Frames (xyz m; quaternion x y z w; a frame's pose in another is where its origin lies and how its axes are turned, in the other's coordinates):
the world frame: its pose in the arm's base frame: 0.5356 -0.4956 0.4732 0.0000 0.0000 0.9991 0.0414
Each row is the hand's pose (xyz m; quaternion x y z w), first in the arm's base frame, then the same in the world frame.
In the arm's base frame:
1: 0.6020 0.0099 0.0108 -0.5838 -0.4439 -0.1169 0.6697
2: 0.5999 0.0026 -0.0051 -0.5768 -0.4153 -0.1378 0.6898
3: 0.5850 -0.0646 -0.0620 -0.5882 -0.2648 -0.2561 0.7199
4: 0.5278 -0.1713 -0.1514 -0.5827 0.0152 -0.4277 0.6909
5: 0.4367 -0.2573 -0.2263 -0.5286 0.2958 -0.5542 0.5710
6: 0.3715 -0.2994 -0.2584 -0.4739 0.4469 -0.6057 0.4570
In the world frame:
1: -0.0244 -0.5093 -0.4624 0.4677 -0.5649 0.6740 0.0891
2: -0.0229 -0.5018 -0.4783 0.4388 -0.5591 0.6949 0.1091
3: -0.0136 -0.4336 -0.5352 0.2889 -0.5767 0.7299 0.2261
4: 0.0346 -0.3225 -0.6246 0.0089 -0.5828 0.7080 0.3987
5: 0.1183 -0.2293 -0.6995 -0.2736 -0.5404 0.5934 0.5301
6: 0.1798 -0.1820 -0.7316 -0.4269 -0.4920 0.4817 0.5863

